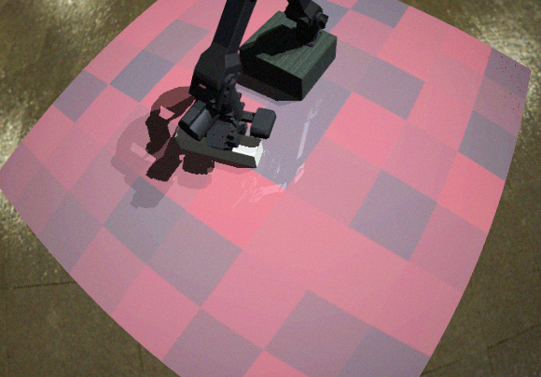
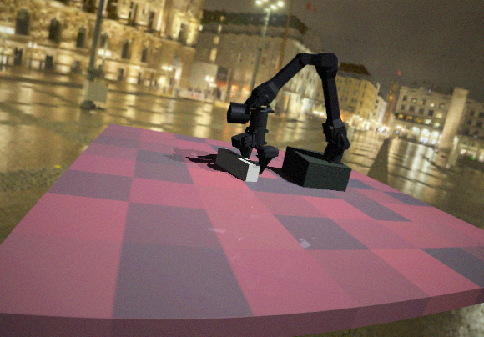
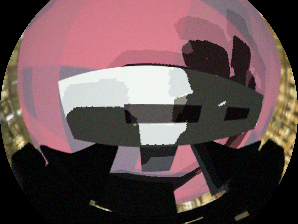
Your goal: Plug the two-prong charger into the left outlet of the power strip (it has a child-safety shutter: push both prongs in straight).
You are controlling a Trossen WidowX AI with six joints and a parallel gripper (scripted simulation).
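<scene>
The charger lies 20 mm ahead of my gripper tip and 10 mm above it.
</scene>
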